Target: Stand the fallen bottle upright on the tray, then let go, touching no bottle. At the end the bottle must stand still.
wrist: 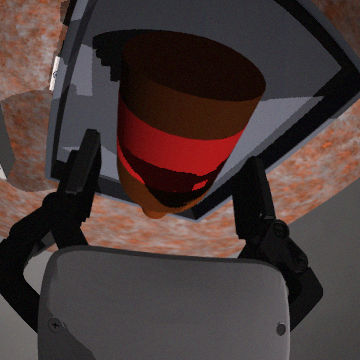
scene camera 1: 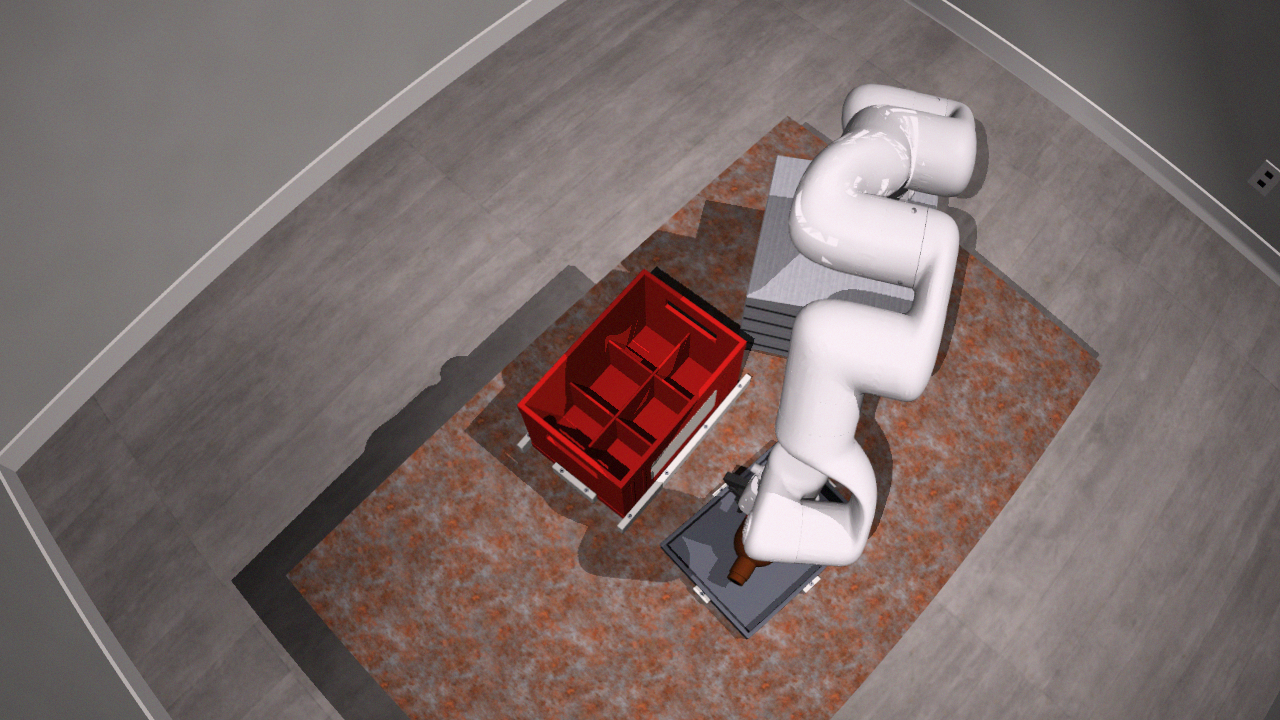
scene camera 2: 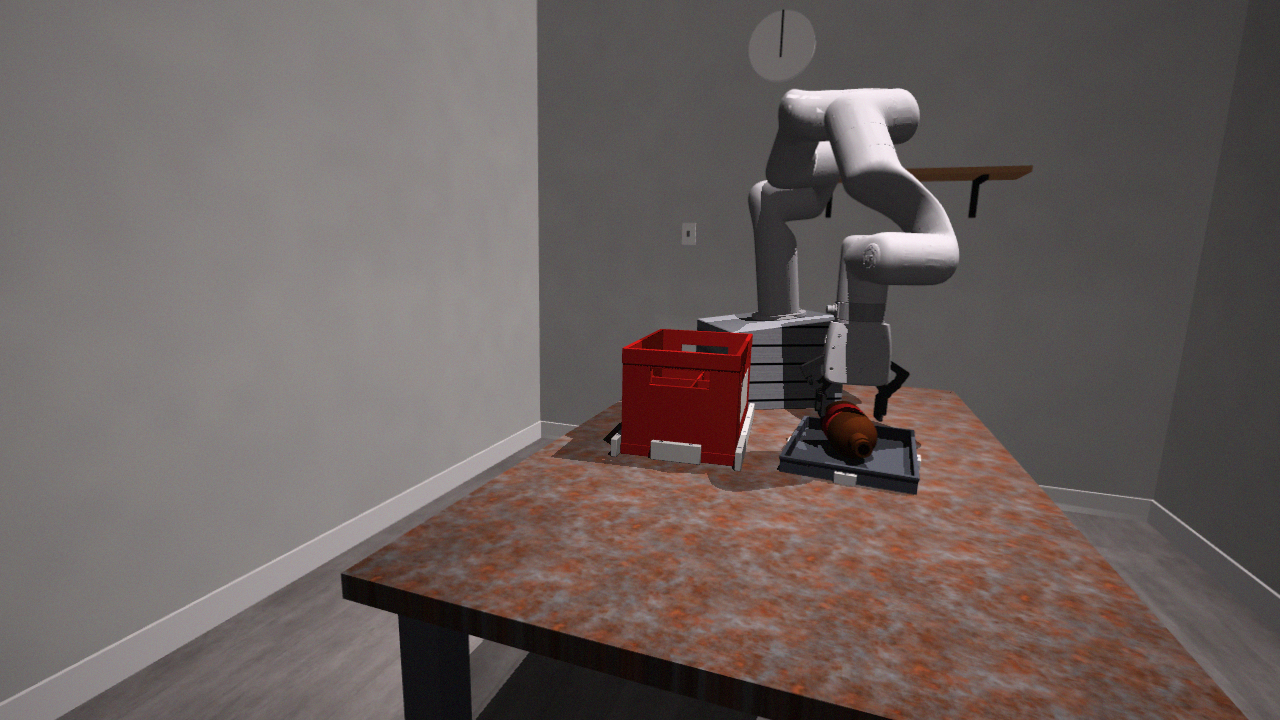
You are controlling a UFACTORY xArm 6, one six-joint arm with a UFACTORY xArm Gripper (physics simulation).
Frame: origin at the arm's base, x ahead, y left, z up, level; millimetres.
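Seen in the pictures: gripper, fingertip midpoint: (wrist: 172, 157) (scene camera 2: 849, 417); arm's base at its link origin: (scene camera 2: 778, 316).
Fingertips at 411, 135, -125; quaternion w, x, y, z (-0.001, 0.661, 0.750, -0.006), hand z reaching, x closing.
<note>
Offsets run from my fingertips to a thing's top centre, as dx, dy, dz. Level surfaces: height alone.
The brown bottle @[+23, +4, +16] (scene camera 1: 741, 569) (scene camera 2: 849, 437) (wrist: 180, 152) with a red band lies on its side on the dark grey tray (scene camera 1: 756, 616) (scene camera 2: 897, 482) (wrist: 305, 60). Its neck points toward the second scene camera and its base toward the robot's pedestal. My gripper (scene camera 2: 850, 414) (wrist: 172, 157) is open and points down over the base end of the bottle. In the wrist view one finger is on each side of the bottle, with gaps between. In the first scene view the arm hides most of the gripper and part of the bottle.
A tall red crate @[-15, -268, +112] (scene camera 1: 572, 454) (scene camera 2: 684, 407) with inner compartments stands beside the tray, held by white edge strips (scene camera 1: 680, 458) (scene camera 2: 675, 451). The robot's grey pedestal (scene camera 1: 771, 291) (scene camera 2: 766, 383) stands behind them on the rust-coloured table @[dz -63] (scene camera 1: 537, 617) (scene camera 2: 716, 573). The tray has low raised walls.
</note>
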